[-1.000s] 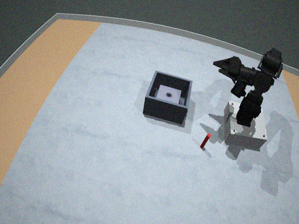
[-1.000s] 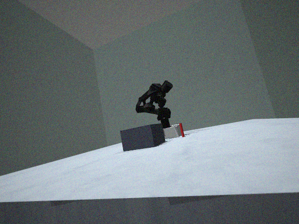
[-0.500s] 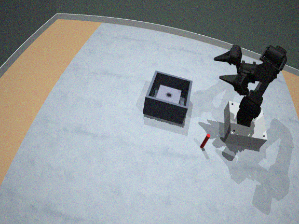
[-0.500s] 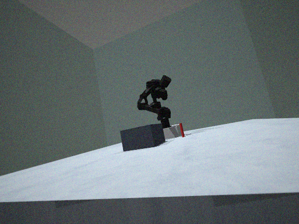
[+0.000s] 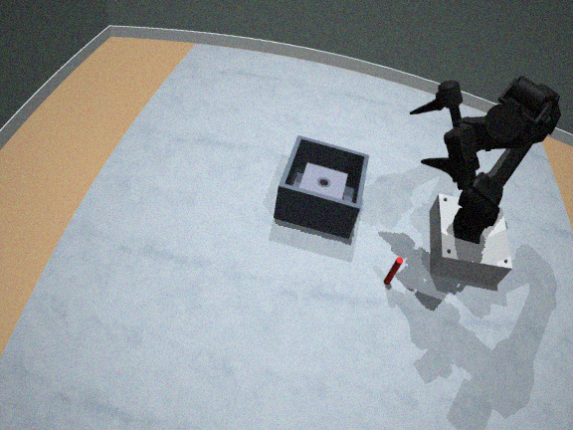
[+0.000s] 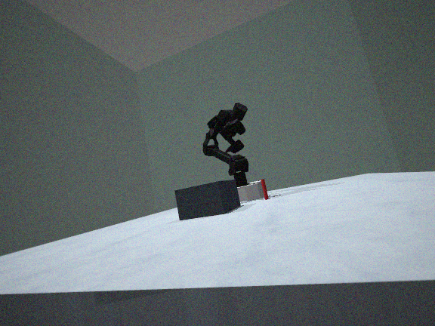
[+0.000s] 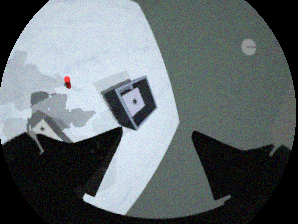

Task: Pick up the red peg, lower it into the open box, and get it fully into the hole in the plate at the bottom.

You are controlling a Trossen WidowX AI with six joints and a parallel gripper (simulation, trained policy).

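Right now my gripper tip is 22 cm above the red peg, 14 cm to the right of it and 4 cm past it. Also, from my gripper tip: pale plate 21 cm below, 14 cm ahead, 1 cm to the right; dark box 23 cm below, 14 cm ahead, 1 cm to the right.
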